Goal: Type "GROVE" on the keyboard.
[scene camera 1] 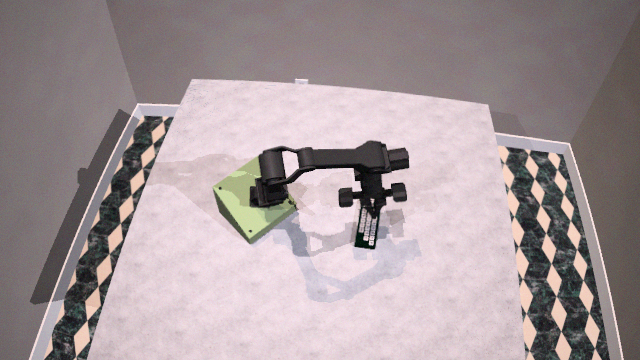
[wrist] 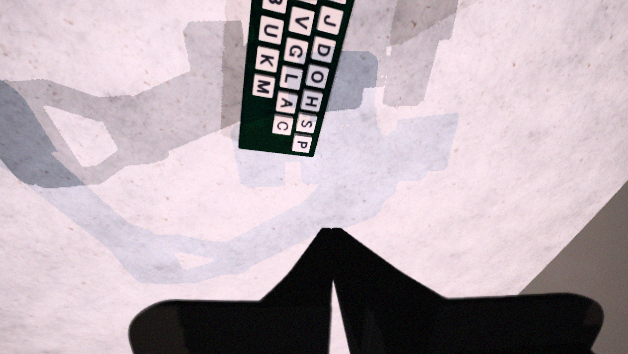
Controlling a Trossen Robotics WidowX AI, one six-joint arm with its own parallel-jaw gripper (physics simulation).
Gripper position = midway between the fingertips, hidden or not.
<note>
I see my gripper [scene camera 1: 374, 218].
My gripper also shows in the wrist view [wrist: 330, 237].
</note>
